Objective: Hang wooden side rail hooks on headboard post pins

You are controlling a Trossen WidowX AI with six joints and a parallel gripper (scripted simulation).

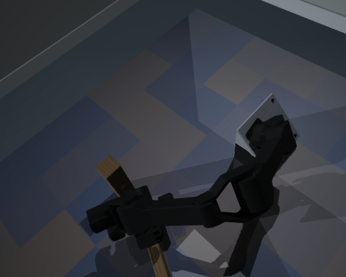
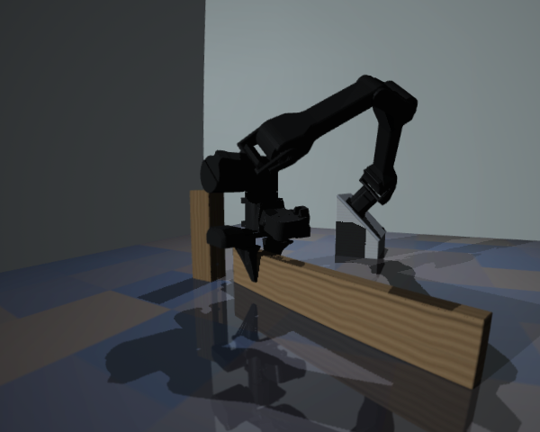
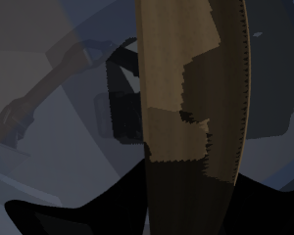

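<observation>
Right now the wooden headboard post is 4 cm behind my gripper tip, 13 cm to the right of it and 6 cm above it.
</observation>
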